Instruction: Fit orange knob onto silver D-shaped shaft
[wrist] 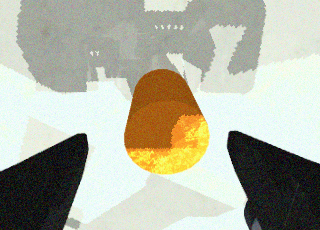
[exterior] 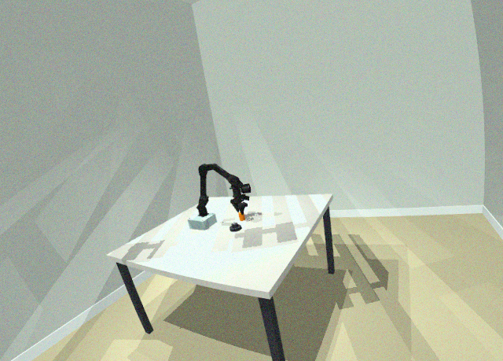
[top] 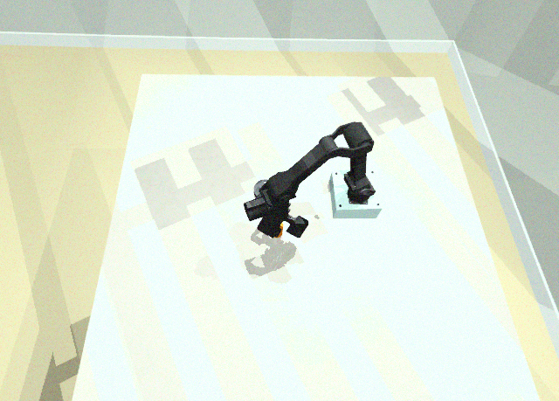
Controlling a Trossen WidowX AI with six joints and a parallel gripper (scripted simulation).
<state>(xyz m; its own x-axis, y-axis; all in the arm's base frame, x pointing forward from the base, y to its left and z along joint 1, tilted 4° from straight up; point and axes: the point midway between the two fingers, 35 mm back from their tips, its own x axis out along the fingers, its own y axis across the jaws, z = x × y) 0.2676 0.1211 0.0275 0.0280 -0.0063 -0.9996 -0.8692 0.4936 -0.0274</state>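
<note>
Now: the orange knob 1 cm ahead of my gripper tip and 1 cm below it. Round my gripper tip: round pedestal (6 cm ahead, 16 cm to the right, 2 cm below).
</note>
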